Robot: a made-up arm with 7 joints. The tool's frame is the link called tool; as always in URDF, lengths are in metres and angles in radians. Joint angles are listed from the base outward. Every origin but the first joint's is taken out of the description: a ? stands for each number. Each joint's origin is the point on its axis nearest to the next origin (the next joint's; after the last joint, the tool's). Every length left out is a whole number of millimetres.
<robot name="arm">
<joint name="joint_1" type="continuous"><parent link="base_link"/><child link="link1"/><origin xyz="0 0 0.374" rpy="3.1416 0 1.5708"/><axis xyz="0 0 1"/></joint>
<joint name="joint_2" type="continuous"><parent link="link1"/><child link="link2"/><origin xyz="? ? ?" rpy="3.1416 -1.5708 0"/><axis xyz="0 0 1"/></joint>
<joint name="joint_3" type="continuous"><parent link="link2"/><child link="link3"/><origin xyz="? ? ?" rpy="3.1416 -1.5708 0"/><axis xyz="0 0 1"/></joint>
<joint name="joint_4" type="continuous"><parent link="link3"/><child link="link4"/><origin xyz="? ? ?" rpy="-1.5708 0 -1.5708"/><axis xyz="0 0 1"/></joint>
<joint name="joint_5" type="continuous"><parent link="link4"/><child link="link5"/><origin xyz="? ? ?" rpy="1.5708 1.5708 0"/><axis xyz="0 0 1"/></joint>
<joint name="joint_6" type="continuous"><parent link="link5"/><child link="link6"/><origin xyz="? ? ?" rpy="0 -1.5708 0"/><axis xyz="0 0 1"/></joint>
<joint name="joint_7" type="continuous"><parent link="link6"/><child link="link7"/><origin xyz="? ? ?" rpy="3.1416 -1.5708 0"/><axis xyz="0 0 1"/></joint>
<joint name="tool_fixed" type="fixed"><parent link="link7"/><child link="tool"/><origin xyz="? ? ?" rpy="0 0 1.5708"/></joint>
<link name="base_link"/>
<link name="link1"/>
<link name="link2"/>
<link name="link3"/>
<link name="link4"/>
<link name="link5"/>
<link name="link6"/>
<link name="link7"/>
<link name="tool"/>
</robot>
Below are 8 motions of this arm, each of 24 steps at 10 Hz.
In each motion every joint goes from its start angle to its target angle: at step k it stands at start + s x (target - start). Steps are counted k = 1, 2, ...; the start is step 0. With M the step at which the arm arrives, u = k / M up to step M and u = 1 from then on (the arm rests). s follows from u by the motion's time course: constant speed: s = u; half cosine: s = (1 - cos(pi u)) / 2; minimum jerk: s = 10 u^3 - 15 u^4 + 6 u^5.
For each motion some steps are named. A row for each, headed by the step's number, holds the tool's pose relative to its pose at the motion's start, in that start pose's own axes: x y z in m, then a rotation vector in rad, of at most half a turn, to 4 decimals.
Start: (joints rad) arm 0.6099 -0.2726 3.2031 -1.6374 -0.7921 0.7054 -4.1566
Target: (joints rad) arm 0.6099 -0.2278 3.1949 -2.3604 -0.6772 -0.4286 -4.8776
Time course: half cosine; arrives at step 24
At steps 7, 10, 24:
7: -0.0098 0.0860 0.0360 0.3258 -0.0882 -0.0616
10: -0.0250 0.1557 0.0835 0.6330 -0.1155 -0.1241
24: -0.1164 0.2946 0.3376 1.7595 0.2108 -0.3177

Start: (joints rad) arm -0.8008 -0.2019 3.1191 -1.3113 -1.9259 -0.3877 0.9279
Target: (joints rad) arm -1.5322 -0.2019 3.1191 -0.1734 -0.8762 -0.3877 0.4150
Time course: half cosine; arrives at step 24
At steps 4, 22, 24:
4: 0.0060 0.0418 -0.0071 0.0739 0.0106 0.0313
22: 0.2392 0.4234 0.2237 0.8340 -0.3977 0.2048
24: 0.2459 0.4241 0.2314 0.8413 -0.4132 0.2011

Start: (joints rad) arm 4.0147 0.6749 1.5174 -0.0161 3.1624 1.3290 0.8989
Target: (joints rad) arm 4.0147 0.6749 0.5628 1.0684 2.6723 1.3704 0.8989
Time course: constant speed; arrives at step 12
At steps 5, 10, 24:
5: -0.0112 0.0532 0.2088 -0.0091 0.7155 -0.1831
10: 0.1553 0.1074 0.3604 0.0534 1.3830 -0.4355
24: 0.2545 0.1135 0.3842 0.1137 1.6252 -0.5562

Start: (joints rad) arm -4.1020 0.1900 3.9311 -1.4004 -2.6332 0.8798 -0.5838
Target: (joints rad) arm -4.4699 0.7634 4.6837 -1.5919 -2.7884 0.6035 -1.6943
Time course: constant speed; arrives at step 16
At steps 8, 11, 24:
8: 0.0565 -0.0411 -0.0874 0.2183 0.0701 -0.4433
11: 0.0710 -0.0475 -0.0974 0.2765 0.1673 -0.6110
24: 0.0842 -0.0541 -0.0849 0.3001 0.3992 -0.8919

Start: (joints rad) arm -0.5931 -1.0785 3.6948 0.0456 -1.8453 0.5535 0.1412
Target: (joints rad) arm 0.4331 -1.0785 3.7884 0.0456 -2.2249 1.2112 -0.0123
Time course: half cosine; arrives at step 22
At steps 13, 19, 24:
13: -0.3406 0.1231 0.3795 0.1619 0.1478 -0.0883
19: -0.4270 0.1081 0.6214 0.2156 0.2307 -0.1177
24: -0.4341 0.1019 0.6572 0.2225 0.2428 -0.1206

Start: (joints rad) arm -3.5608 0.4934 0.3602 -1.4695 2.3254 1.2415 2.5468
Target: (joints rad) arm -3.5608 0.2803 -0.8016 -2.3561 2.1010 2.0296 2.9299
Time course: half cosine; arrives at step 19
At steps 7, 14, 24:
7: -0.1368 -0.0839 -0.1595 -0.3309 0.6323 0.0862
14: -0.3721 -0.2989 -0.1817 -0.9076 1.7379 0.1165
24: -0.4061 -0.3571 -0.1388 -1.0837 2.0400 0.0613

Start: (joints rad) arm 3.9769 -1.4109 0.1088 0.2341 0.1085 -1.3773 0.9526
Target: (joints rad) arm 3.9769 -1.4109 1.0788 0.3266 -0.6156 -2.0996 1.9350
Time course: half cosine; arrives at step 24
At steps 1, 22, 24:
1: 0.0001 0.0004 0.0001 0.0017 0.0021 0.0053
22: 0.0111 0.1119 0.0110 0.6840 0.3651 1.1537
24: 0.0108 0.1140 0.0108 0.7020 0.3684 1.1707

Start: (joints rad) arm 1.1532 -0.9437 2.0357 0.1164 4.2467 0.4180 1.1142
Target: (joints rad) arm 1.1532 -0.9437 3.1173 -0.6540 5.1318 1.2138 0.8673
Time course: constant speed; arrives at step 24
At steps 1, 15, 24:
1: -0.0074 -0.0140 -0.0017 -0.0356 -0.0248 0.0769
15: 0.0405 -0.1952 -0.0029 -0.3094 -0.6404 1.1155
24: 0.1548 -0.2369 0.0282 -0.1929 -1.1547 1.7308

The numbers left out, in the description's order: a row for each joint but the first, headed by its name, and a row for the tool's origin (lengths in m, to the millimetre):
joint_2: -0.013 0 0
joint_3: -0.464 0 0
joint_4: -0.018 0 0
joint_5: 0 0.427 0
joint_6: 0 0 0
joint_7: -0.106 0 0
tool: 0 0 0

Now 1 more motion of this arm.
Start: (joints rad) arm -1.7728 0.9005 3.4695 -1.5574 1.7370 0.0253 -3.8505
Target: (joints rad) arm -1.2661 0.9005 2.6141 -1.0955 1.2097 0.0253 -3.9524
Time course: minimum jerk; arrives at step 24
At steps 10, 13, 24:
10: -0.0592 0.0518 0.0006 0.0082 0.2264 -0.3659
13: -0.0870 0.1061 0.0196 0.0126 0.3824 -0.6257
24: -0.0943 0.2377 0.0912 0.0172 0.6892 -1.1138

